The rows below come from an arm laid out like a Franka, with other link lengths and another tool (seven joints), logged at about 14 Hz.
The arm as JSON. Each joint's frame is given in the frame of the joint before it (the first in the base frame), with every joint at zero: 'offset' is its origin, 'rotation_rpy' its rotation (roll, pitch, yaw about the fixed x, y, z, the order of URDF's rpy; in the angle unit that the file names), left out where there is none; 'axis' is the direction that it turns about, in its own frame. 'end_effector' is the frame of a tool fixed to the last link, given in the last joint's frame.
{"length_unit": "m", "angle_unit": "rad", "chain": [
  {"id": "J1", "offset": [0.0, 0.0, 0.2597], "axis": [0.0, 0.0, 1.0]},
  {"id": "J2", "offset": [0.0, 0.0, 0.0], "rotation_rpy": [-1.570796, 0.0, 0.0], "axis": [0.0, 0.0, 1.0]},
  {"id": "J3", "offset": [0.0, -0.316, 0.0], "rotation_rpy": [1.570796, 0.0, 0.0], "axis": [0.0, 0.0, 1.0]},
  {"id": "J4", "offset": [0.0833, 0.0, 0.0], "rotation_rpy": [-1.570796, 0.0, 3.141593], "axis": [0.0, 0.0, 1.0]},
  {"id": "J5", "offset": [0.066, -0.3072, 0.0], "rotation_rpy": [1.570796, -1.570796, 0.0], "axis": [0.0, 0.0, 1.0]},
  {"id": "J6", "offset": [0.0, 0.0, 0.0], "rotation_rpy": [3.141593, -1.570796, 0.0], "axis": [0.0, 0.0, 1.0]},
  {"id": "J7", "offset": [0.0, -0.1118, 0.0], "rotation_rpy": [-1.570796, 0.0, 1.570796], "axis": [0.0, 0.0, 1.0]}
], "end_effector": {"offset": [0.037, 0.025, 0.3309], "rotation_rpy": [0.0, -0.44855, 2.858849]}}
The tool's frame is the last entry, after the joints.
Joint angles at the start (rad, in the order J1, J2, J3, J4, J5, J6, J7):
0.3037 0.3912 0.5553 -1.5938 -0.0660 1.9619 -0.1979
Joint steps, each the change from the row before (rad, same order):
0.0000 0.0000 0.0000 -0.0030 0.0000 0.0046 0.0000
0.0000 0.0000 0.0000 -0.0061 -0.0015 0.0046 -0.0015
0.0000 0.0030 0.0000 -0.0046 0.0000 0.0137 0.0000
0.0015 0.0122 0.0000 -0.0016 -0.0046 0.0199 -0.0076
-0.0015 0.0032 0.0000 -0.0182 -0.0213 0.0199 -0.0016
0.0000 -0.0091 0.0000 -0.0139 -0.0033 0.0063 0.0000
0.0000 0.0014 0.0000 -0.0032 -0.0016 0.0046 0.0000
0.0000 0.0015 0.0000 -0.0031 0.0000 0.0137 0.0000
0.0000 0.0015 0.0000 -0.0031 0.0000 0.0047 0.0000
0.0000 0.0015 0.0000 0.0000 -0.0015 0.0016 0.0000
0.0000 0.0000 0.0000 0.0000 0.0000 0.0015 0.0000
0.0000 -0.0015 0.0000 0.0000 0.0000 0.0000 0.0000
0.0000 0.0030 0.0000 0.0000 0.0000 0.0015 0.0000
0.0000 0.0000 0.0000 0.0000 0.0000 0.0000 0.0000
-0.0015 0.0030 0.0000 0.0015 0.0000 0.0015 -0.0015
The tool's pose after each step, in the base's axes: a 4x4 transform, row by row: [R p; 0 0 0 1], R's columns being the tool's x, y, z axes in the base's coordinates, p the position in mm. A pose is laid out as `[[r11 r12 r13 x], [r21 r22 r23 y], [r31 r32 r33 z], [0 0 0 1]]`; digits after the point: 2 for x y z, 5 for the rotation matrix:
[[0.18673 0.96586 -0.17959 375.57], [0.92107 -0.23570 -0.30996 435.74], [-0.34171 -0.10754 -0.93363 155.95], [0 0 0 1]]
[[0.18442 0.96649 -0.17857 375.02], [0.92096 -0.23338 -0.31203 435.14], [-0.34325 -0.10691 -0.93314 153.90], [0 0 0 1]]
[[0.18636 0.96658 -0.17603 376.35], [0.92281 -0.23370 -0.30627 437.28], [-0.33717 -0.10536 -0.93553 151.80], [0 0 0 1]]
[[0.18032 0.96895 -0.16919 379.43], [0.92696 -0.22493 -0.30026 440.68], [-0.32899 -0.10269 -0.93873 146.56], [0 0 0 1]]
[[0.17619 0.97229 -0.15364 382.47], [0.92492 -0.21694 -0.31218 436.76], [-0.33686 -0.08710 -0.93752 138.58], [0 0 0 1]]
[[0.17503 0.97352 -0.14703 381.04], [0.92405 -0.21398 -0.31677 434.82], [-0.33984 -0.08041 -0.93704 138.13], [0 0 0 1]]
[[0.17456 0.97374 -0.14616 381.15], [0.92413 -0.21326 -0.31701 434.85], [-0.33986 -0.07973 -0.93709 136.54], [0 0 0 1]]
[[0.17726 0.97395 -0.14144 382.98], [0.92654 -0.21361 -0.30968 437.38], [-0.33182 -0.07616 -0.94026 135.81], [0 0 0 1]]
[[0.17703 0.97393 -0.14185 382.82], [0.92684 -0.21346 -0.30887 437.73], [-0.33109 -0.07680 -0.94047 134.29], [0 0 0 1]]
[[0.17687 0.97407 -0.14108 383.28], [0.92689 -0.21306 -0.30900 437.81], [-0.33104 -0.07611 -0.94054 133.62], [0 0 0 1]]
[[0.17736 0.97411 -0.14022 383.61], [0.92723 -0.21314 -0.30791 438.17], [-0.32982 -0.07541 -0.94103 133.75], [0 0 0 1]]
[[0.17783 0.97421 -0.13887 383.79], [0.92738 -0.21311 -0.30748 438.22], [-0.32915 -0.07411 -0.94136 134.50], [0 0 0 1]]
[[0.17737 0.97403 -0.14071 383.76], [0.92743 -0.21327 -0.30724 438.47], [-0.32927 -0.07600 -0.94117 133.14], [0 0 0 1]]
[[0.17737 0.97403 -0.14071 383.76], [0.92743 -0.21327 -0.30724 438.47], [-0.32927 -0.07600 -0.94117 133.14], [0 0 0 1]]
[[0.17761 0.97387 -0.14153 384.91], [0.92779 -0.21366 -0.30586 438.43], [-0.32811 -0.07699 -0.94150 132.36], [0 0 0 1]]

